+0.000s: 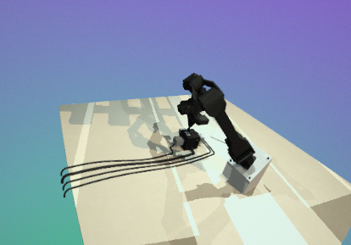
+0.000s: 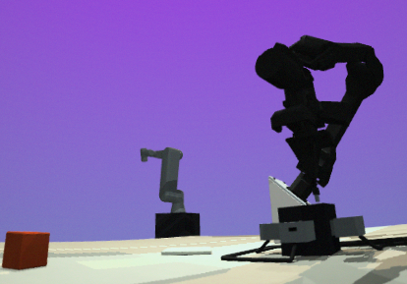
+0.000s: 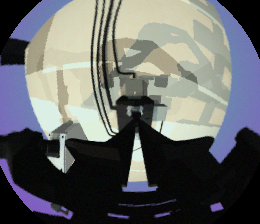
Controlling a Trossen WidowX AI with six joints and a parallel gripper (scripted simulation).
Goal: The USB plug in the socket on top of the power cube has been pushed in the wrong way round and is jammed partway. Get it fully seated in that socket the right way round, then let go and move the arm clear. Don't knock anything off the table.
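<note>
The USB plug is 2 cm below my gripper tip. From my gripper tip the other things lie so: red block: 27 cm ahead, 33 cm to the right, 10 cm below.
</note>
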